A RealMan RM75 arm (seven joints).
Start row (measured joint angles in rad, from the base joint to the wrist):
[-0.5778, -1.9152, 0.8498, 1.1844, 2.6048, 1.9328, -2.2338]
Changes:
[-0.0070, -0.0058, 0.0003, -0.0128, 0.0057, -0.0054, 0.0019]
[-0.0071, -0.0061, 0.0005, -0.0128, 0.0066, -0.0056, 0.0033]
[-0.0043, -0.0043, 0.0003, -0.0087, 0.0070, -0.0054, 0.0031]
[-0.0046, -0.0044, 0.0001, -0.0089, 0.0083, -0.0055, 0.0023]
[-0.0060, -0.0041, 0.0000, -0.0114, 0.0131, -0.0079, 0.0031]
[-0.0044, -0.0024, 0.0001, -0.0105, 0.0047, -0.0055, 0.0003]
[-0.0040, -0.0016, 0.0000, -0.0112, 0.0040, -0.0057, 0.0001]
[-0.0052, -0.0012, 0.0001, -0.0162, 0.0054, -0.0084, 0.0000]
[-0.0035, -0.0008, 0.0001, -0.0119, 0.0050, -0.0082, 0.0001]
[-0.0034, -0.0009, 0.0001, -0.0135, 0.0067, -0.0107, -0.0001]
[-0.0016, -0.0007, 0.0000, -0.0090, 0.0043, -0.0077, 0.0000]
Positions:
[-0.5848, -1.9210, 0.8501, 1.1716, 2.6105, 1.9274, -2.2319]
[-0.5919, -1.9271, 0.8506, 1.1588, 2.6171, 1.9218, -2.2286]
[-0.5962, -1.9314, 0.8509, 1.1501, 2.6241, 1.9164, -2.2255]
[-0.6008, -1.9358, 0.8510, 1.1412, 2.6324, 1.9109, -2.2232]
[-0.6068, -1.9399, 0.8510, 1.1298, 2.6455, 1.9030, -2.2201]
[-0.6112, -1.9423, 0.8511, 1.1193, 2.6502, 1.8975, -2.2198]
[-0.6152, -1.9439, 0.8511, 1.1081, 2.6542, 1.8918, -2.2197]
[-0.6204, -1.9451, 0.8512, 1.0919, 2.6596, 1.8834, -2.2197]
[-0.6239, -1.9459, 0.8513, 1.0800, 2.6646, 1.8752, -2.2196]
[-0.6273, -1.9468, 0.8514, 1.0665, 2.6713, 1.8645, -2.2197]
[-0.6289, -1.9475, 0.8514, 1.0575, 2.6756, 1.8568, -2.2197]

